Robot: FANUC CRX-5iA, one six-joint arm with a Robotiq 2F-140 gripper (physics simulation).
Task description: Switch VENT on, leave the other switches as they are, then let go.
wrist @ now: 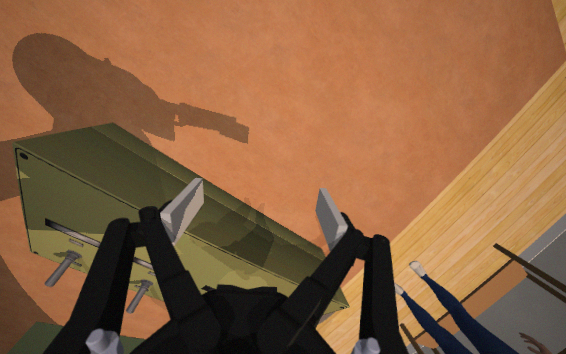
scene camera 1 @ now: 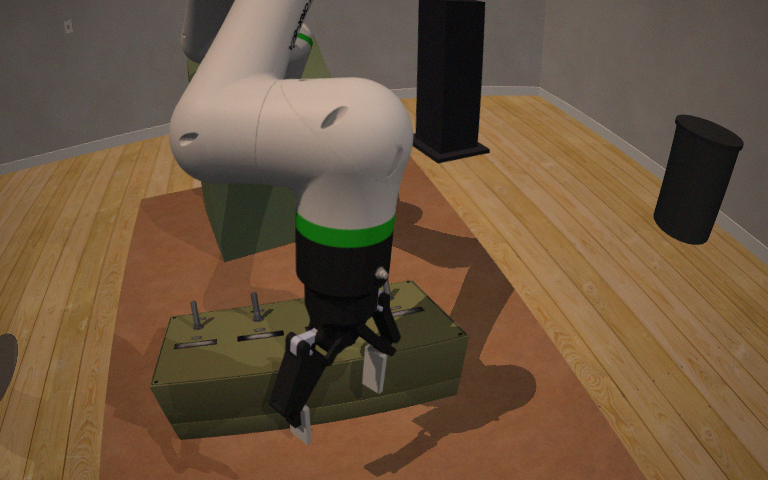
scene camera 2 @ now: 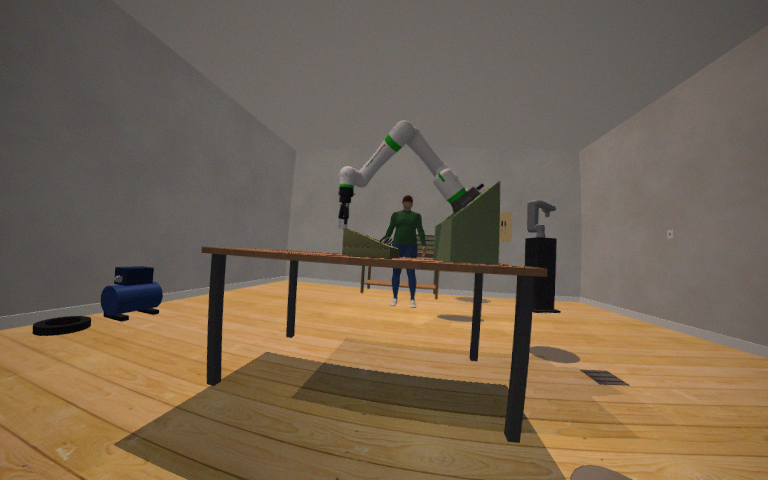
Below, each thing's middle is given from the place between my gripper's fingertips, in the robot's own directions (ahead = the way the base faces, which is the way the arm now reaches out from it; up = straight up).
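Position of the olive switch box [scene camera 1: 215, 378], measured from my hand: 9 cm below, 2 cm to the left, 22 cm behind.
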